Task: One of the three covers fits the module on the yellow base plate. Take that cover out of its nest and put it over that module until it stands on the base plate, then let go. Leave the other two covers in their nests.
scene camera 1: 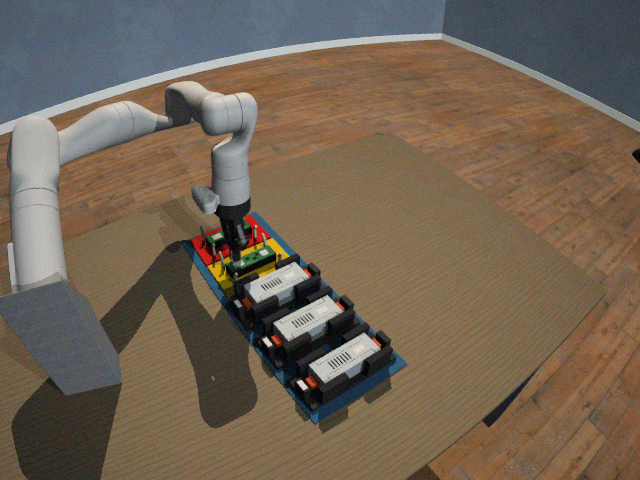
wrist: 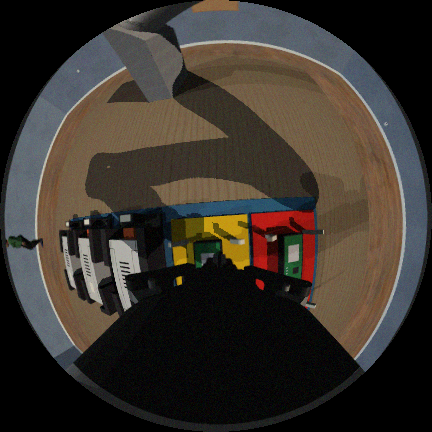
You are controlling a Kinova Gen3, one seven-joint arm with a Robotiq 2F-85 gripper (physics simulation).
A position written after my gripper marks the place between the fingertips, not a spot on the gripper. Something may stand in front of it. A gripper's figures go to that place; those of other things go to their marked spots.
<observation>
My gripper [wrist: 218, 261] is 0.17 m from the lens. A yellow base plate [wrist: 222, 227]: 0.18 m from the lens.
</observation>
